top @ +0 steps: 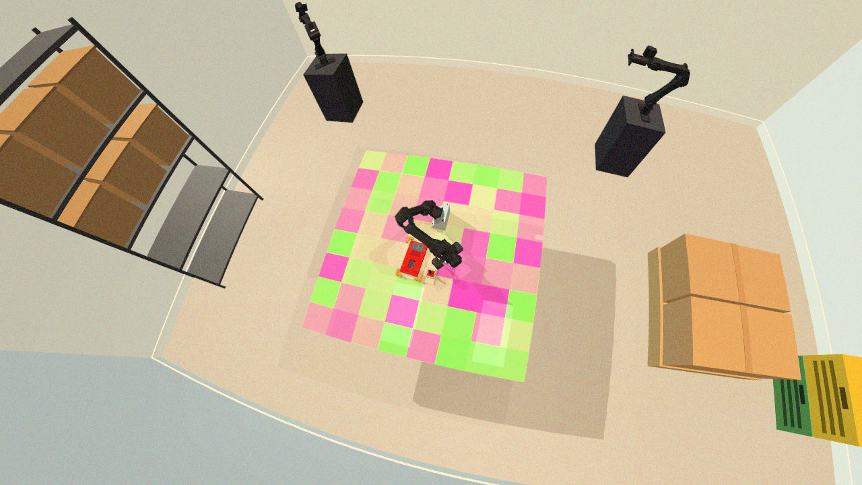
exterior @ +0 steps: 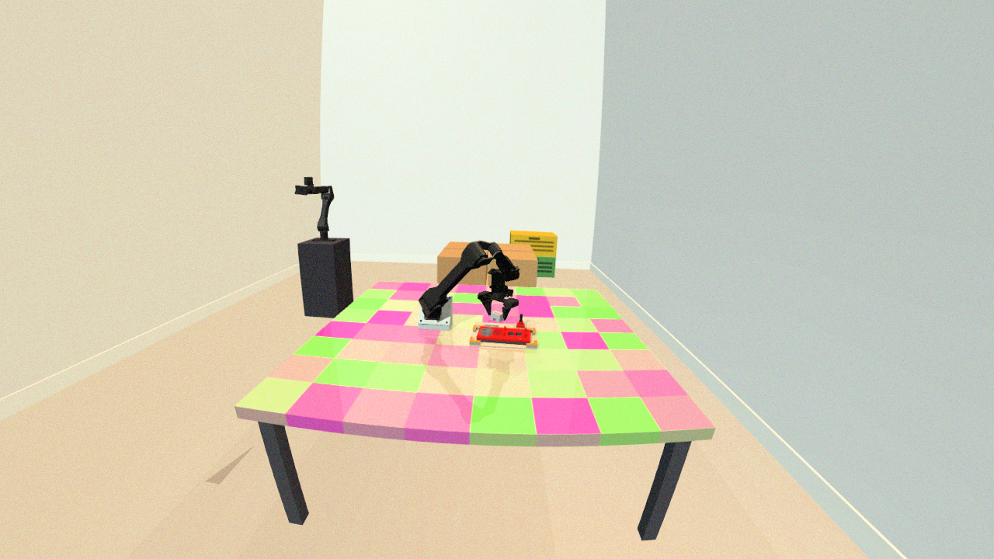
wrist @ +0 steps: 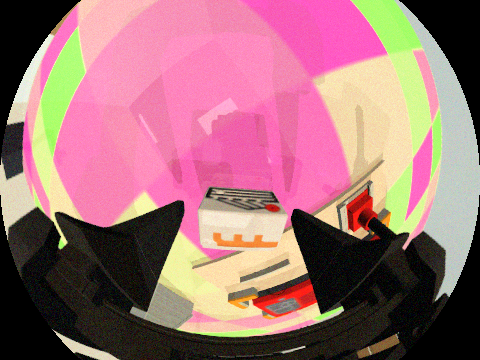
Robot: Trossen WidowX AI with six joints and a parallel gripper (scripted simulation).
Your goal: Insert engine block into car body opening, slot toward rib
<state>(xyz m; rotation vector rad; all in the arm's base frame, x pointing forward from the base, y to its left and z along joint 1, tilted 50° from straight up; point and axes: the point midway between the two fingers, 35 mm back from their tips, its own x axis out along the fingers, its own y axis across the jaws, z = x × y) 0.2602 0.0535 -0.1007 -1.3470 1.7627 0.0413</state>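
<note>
Right now my gripper tip is right at the engine block.
</note>
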